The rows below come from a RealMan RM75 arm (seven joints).
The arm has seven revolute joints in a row. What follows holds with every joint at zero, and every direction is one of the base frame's.
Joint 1 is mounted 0.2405 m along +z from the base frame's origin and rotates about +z.
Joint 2 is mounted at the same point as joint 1 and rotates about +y.
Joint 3 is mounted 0.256 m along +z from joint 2 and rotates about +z.
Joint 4 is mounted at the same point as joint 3 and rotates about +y.
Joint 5 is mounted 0.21 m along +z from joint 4 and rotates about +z.
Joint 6 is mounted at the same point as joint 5 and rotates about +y.
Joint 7 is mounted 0.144 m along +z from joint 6 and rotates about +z.
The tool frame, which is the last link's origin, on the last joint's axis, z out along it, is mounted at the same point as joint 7; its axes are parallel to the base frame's.
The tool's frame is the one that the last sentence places.
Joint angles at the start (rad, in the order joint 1, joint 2, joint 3, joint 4, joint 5, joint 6, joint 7): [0.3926, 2.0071, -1.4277, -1.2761, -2.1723, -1.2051, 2.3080]
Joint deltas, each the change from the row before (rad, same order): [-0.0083, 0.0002, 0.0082, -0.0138, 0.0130, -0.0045, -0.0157]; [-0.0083, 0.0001, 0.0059, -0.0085, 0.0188, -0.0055, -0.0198]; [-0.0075, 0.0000, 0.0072, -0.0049, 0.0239, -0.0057, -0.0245]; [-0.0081, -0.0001, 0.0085, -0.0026, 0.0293, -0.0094, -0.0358]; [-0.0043, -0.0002, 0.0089, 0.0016, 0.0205, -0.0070, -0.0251]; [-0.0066, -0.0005, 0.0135, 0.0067, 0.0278, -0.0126, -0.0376]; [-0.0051, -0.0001, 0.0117, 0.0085, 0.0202, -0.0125, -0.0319]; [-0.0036, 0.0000, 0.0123, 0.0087, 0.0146, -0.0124, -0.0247]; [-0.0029, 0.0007, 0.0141, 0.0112, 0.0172, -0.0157, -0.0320]
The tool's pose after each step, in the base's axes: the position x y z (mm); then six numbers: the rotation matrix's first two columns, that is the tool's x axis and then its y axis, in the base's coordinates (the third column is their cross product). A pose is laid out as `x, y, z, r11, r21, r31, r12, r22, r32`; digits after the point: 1 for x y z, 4 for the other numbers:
214.8, 350.3, 2.3, 0.8137, -0.5631, -0.1441, -0.5734, -0.7372, -0.3575
213.6, 348.7, 4.0, 0.8200, -0.5510, -0.1550, -0.5671, -0.7455, -0.3502
212.5, 347.2, 5.6, 0.8263, -0.5374, -0.1685, -0.5604, -0.7550, -0.3405
211.4, 345.1, 7.1, 0.8360, -0.5180, -0.1814, -0.5480, -0.7698, -0.3274
211.2, 344.1, 8.5, 0.8408, -0.5062, -0.1919, -0.5412, -0.7781, -0.3189
212.4, 342.0, 10.2, 0.8463, -0.4920, -0.2043, -0.5326, -0.7892, -0.3058
214.2, 340.0, 11.2, 0.8503, -0.4818, -0.2118, -0.5256, -0.7982, -0.2945
216.2, 338.4, 12.4, 0.8520, -0.4761, -0.2179, -0.5221, -0.8038, -0.2853
218.1, 336.5, 13.3, 0.8556, -0.4663, -0.2248, -0.5147, -0.8126, -0.2733

